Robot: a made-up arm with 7 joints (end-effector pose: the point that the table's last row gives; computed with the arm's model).
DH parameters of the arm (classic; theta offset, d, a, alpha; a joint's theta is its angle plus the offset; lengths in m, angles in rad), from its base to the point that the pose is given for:
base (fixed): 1.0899 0 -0.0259 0
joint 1: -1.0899 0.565 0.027 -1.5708
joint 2: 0 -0.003 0.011 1.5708
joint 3: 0 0.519 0.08 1.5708
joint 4: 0 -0.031 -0.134 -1.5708
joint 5: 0 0.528 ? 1.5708
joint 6: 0 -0.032 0.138 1.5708
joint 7: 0.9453 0 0.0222 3.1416
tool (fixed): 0.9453 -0.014 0 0
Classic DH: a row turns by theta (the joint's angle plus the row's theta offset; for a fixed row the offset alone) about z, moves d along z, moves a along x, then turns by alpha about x.
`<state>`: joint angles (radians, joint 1 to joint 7).
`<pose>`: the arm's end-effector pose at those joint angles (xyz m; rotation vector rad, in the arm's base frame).
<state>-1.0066 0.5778 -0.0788 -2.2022 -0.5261 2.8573 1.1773</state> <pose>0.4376 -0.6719 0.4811 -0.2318 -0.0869 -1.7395</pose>
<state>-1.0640 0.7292 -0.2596 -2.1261 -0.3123 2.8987 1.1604</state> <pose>0.2866 -0.7838 0.4076 -0.3093 -0.0256 -2.0991</pose>
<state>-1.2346 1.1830 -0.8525 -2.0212 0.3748 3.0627 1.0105</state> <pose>-0.2792 -0.8095 0.3235 -1.0947 0.0979 -2.8157</pose>
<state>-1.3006 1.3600 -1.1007 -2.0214 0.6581 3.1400 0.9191</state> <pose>-0.4483 -0.7271 0.3831 1.5266 -0.1010 2.6116</pose>
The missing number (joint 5, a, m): 0.025
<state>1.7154 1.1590 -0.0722 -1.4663 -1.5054 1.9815 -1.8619</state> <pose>-0.1487 0.9138 0.1449 1.1881 -0.6816 -1.3360</pose>
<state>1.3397 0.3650 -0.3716 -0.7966 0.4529 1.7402 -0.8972</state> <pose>0.2995 0.7929 1.4201 0.4202 -0.6689 1.9036</pose>
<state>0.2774 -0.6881 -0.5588 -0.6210 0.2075 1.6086 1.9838</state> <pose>-0.3553 -0.2701 1.6461 1.8321 -0.7784 -1.6574</pose>
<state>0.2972 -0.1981 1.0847 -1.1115 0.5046 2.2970 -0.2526</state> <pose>-0.0715 0.4952 1.5878 1.0987 -0.9412 1.4300</pose>
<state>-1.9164 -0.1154 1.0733 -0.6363 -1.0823 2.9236 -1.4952</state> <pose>0.3334 -0.0561 1.6327 -2.5218 0.4798 0.6101</pose>
